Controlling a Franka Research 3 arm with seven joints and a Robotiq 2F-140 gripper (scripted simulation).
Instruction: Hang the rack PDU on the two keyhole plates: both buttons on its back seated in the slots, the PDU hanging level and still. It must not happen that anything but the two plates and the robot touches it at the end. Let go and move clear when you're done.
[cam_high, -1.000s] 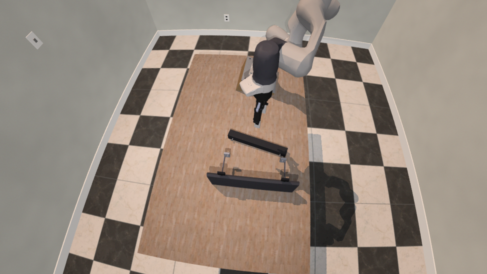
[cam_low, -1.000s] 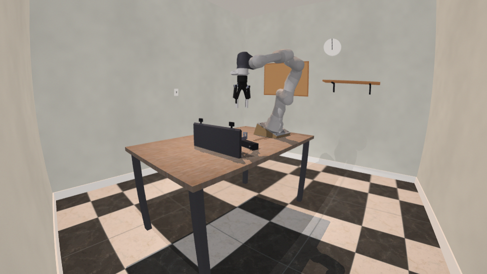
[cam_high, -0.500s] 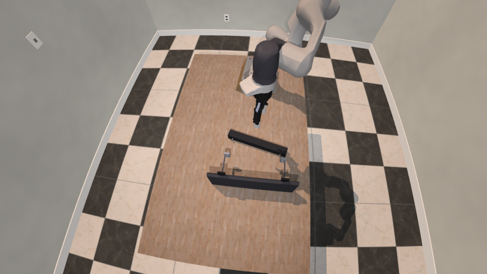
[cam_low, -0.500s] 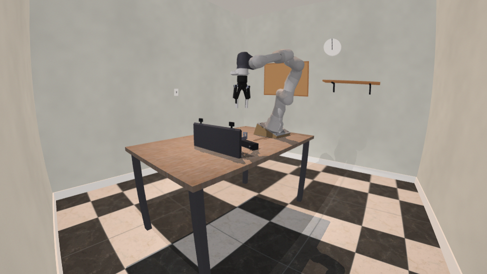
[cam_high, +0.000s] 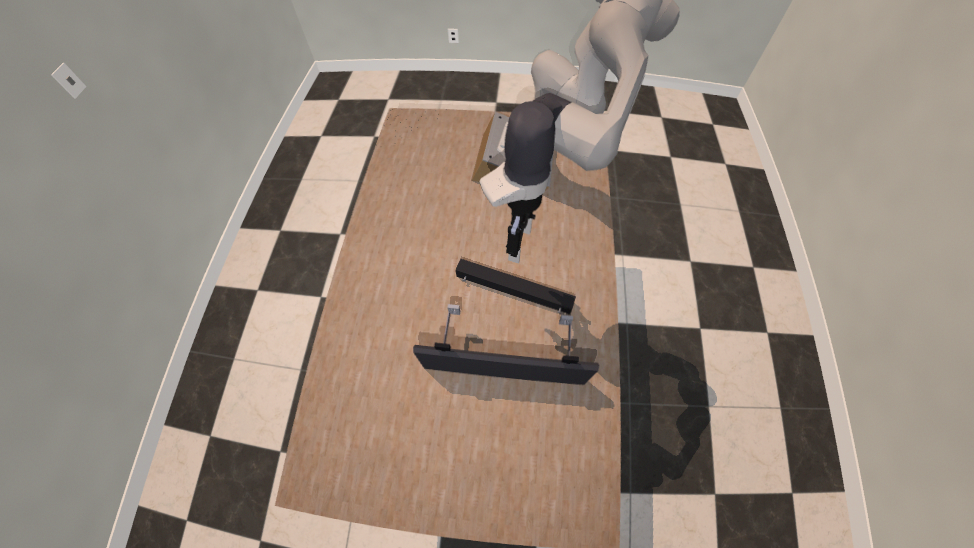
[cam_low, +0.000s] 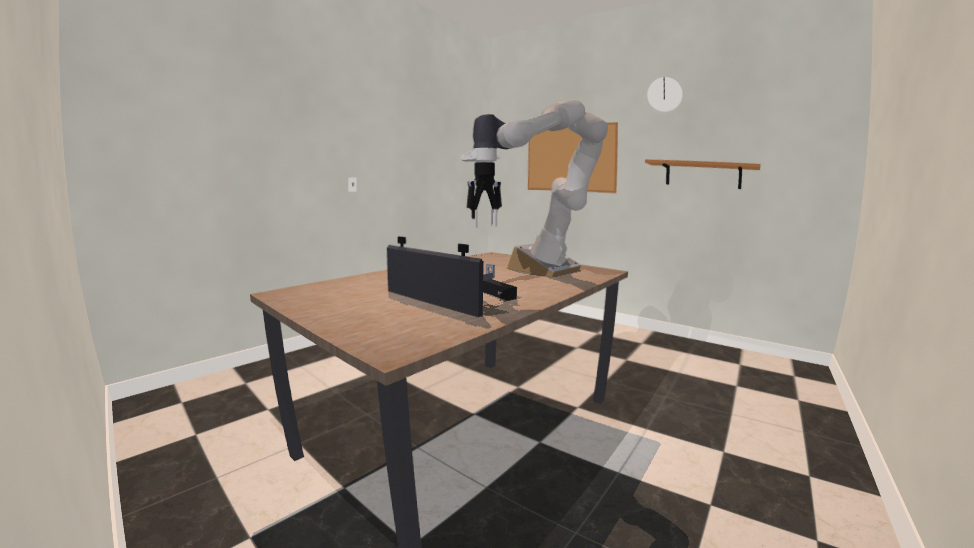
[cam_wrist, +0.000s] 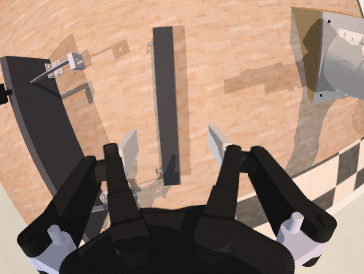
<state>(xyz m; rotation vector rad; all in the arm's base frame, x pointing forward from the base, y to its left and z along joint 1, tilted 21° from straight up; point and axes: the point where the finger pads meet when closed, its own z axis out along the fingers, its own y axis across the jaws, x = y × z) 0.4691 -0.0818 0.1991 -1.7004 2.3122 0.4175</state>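
My hand is 240 mm above the rack PDU, 20 mm short of it and 10 mm to the left of it. Also, from my hand: dark upright panel (270 mm ahead, 180 mm below, 20 mm to the right).
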